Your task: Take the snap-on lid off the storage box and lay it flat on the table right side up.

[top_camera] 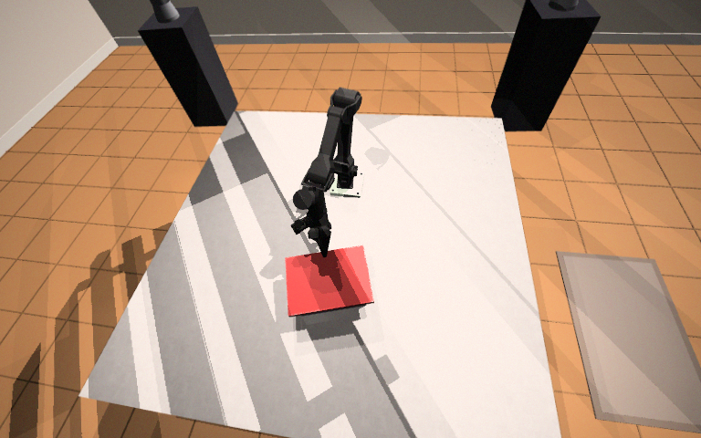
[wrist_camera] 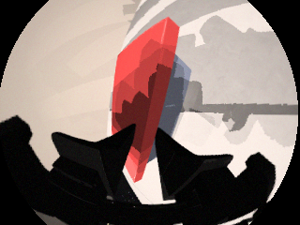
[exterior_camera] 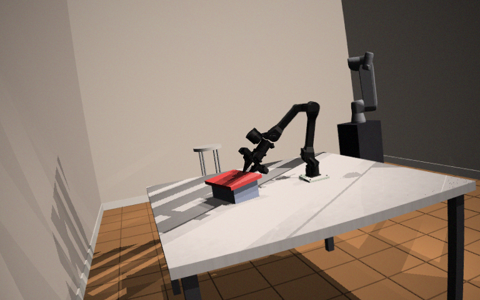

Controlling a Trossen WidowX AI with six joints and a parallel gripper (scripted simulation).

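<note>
My gripper tip is now 8 cm short of the red lid and 2 cm to the right of it. Round my gripper tip: blue-grey storage box 7 cm ahead, 5 cm below, 1 cm to the left.
</note>
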